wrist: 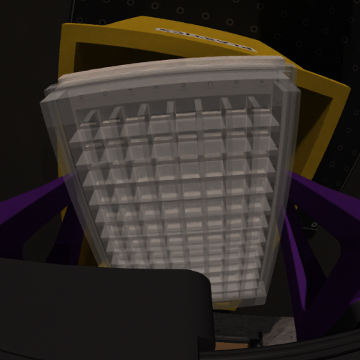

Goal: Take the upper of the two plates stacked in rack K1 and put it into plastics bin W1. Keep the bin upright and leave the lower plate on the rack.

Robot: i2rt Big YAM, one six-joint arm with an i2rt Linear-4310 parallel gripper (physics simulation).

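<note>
A clear plate (190,172) with a grid of square wells fills the middle of the wrist view. My gripper (180,179) is shut on the plate, with a purple finger at its left and right sides. The plate is tilted in the view, its lettered edge toward the top. The yellow plastics bin (69,50) lies behind the plate, its rim showing at the top, left and right, and its label upside down at the top. The plate hides most of the bin's opening. How high the plate is above the bin cannot be told. Rack K1 and the lower plate cannot be made out.
A dark perforated surface (300,25) shows behind the bin at the top and right. A black rounded part (105,310) covers the lower left. A grey speckled patch (280,330) and a small orange-brown piece (232,345) show at the bottom.
</note>
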